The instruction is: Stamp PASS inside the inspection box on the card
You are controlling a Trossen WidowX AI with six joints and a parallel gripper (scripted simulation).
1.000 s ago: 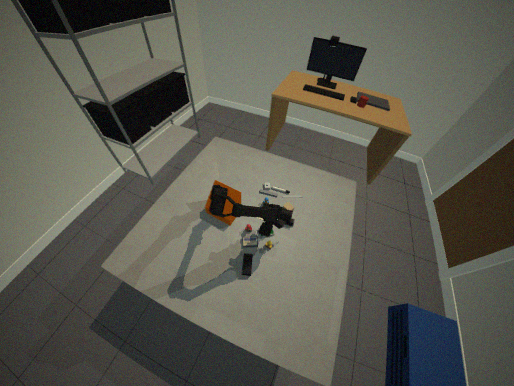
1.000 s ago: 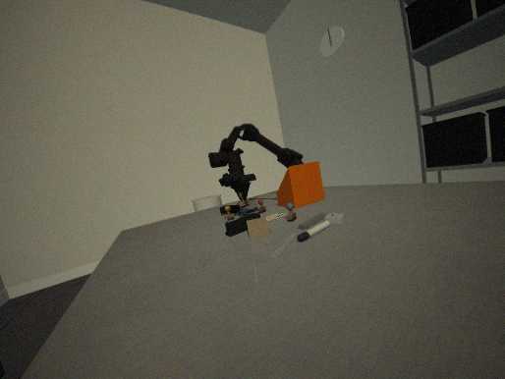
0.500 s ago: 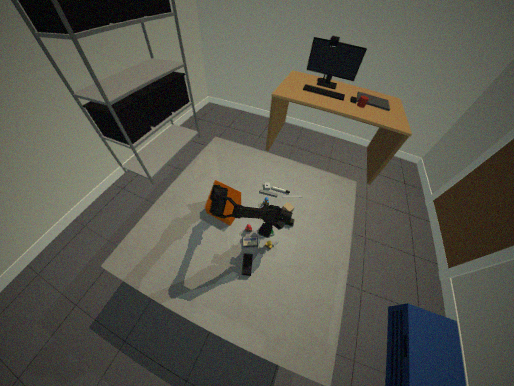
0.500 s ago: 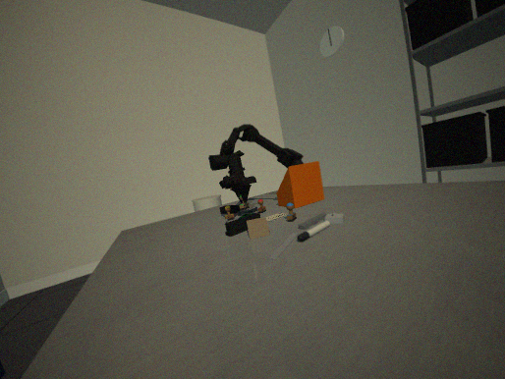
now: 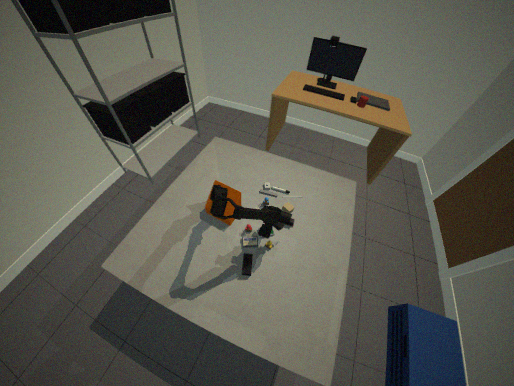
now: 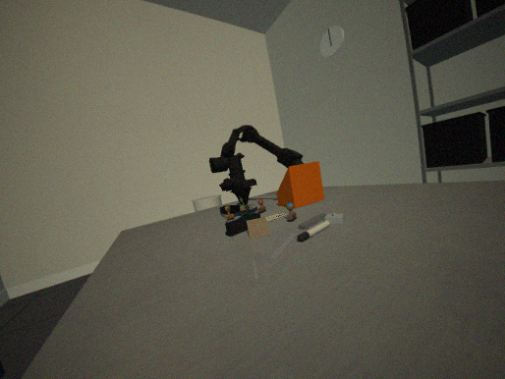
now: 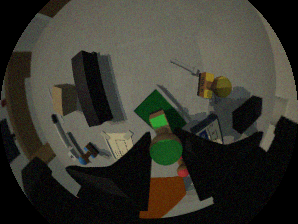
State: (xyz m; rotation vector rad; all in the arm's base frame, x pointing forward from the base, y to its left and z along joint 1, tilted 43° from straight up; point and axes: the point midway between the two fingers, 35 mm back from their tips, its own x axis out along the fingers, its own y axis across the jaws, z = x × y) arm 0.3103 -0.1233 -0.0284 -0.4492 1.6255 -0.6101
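The green ink pad lies 60 mm below my gripper tip. Also, from my gripper tip: green-knobbed pass stamp 10 mm below; then red-topped stamp 110 mm behind, 30 mm to the right, 40 mm below; then yellow stamp 40 mm ahead, 90 mm to the right, 40 mm below.
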